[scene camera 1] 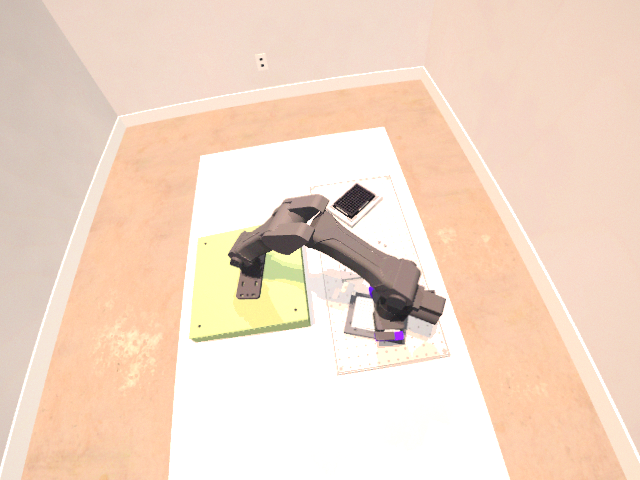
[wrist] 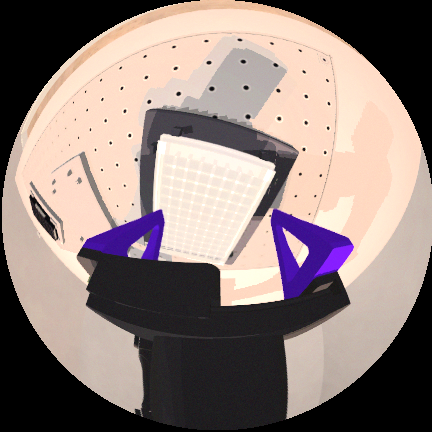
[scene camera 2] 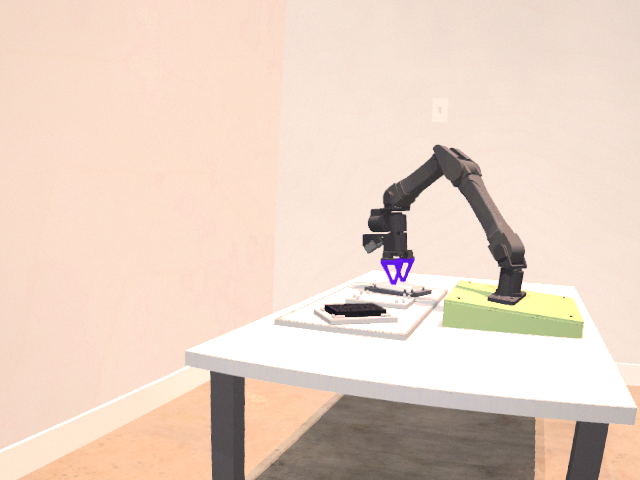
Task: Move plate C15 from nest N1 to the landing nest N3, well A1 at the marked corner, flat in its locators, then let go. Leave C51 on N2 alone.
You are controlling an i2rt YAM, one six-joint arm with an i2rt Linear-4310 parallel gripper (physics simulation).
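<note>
A pale, clear-looking well plate (wrist: 212,190) (scene camera 1: 363,311) sits on a dark grey nest (wrist: 149,165) (scene camera 1: 349,316) (scene camera 2: 385,292). My gripper (wrist: 217,214) (scene camera 1: 385,313) (scene camera 2: 398,281) is open and empty above it. In the wrist view the left finger overlaps the plate's left edge and the right finger is right of it. A black plate (scene camera 1: 354,200) (scene camera 2: 355,309) (wrist: 44,216) sits on a white nest (scene camera 1: 364,214) (scene camera 2: 356,319). A white nest with small raised locators (scene camera 2: 379,299) (wrist: 85,200) stands between them, with no plate visible. I cannot read plate or nest labels, or well A1.
The nests stand on a pale perforated board (scene camera 1: 361,359) (wrist: 305,100) on the white table (scene camera 1: 258,403) (scene camera 2: 413,372). The arm's base stands on a yellow-green block (scene camera 1: 222,310) (scene camera 2: 516,320) beside the board. The arm hides much of the middle nest in scene camera 1.
</note>
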